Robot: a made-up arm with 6 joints.
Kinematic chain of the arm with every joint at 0, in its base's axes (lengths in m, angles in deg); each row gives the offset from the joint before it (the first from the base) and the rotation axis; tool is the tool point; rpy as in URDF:
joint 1: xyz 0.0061 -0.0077 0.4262 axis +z
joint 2: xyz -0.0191 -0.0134 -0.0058 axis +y
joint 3: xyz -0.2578 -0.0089 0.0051 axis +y
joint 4: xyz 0.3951 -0.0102 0.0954 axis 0.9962 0 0.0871
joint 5: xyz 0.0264 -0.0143 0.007 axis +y
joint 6: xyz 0.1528 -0.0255 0.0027 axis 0.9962 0 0.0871
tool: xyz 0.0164 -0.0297 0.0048 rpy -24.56 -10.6 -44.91
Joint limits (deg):
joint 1: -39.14..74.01
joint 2: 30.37..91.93
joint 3: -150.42..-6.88
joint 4: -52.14..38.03
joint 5: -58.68..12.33
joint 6: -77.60..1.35
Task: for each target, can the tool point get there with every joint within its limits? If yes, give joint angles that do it. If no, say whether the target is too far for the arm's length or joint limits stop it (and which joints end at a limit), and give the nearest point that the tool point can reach.
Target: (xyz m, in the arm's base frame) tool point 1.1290 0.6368 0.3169
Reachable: no: too far | nearest point 0.5147 0.2842 0.5136 | short by 0.735 m
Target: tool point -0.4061 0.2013 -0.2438
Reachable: no: joint limits stop it (at a limit: joint 1, joint 2, joint 3, joint 4, joint 6) | nearest point 0.0591 0.2301 0.1383 | short by 0.603 m
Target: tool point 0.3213 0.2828 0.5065
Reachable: yes | joints 53.92 51.81 -25.68 -38.28 2.19 -21.12
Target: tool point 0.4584 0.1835 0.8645
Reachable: yes | joints 32.37 74.09 -82.62 8.67 6.67 -67.03
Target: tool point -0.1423 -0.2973 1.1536
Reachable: yes | joints 45.86 39.41 -114.20 -1.47 -47.94 -21.70
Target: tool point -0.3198 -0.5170 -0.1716
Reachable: no: joint limits stop it (at a limit: joint 1, joint 2, joint 3, joint 4, joint 6) | nearest point 0.0564 -0.2315 0.1256 | short by 0.558 m
